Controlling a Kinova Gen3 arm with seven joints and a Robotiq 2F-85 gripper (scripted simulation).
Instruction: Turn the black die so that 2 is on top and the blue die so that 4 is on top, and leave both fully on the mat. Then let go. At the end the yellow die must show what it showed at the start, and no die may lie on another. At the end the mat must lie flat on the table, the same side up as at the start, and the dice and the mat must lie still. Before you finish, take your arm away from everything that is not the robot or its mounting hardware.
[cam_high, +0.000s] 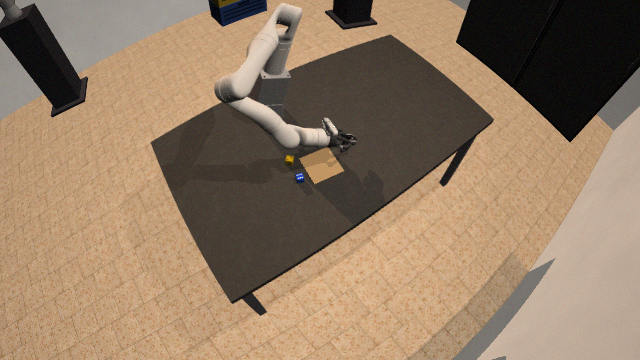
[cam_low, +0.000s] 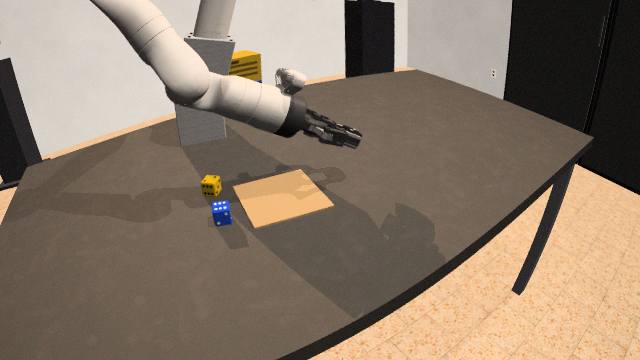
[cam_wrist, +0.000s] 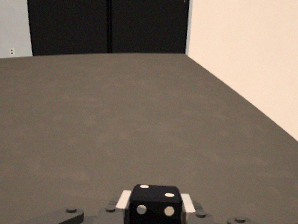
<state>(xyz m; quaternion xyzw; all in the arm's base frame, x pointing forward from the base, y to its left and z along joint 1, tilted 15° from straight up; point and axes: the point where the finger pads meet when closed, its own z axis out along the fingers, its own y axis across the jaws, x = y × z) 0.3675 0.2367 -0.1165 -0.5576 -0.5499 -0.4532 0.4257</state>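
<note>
Now: the tan mat 20 mm ahead of my hand, 140 mm to the right of it and 80 mm below it. Also, from my hand: blue die: 50 mm ahead, 250 mm to the right, 70 mm below; yellow die: 50 mm behind, 260 mm to the right, 70 mm below; black die: right at my hand.
</note>
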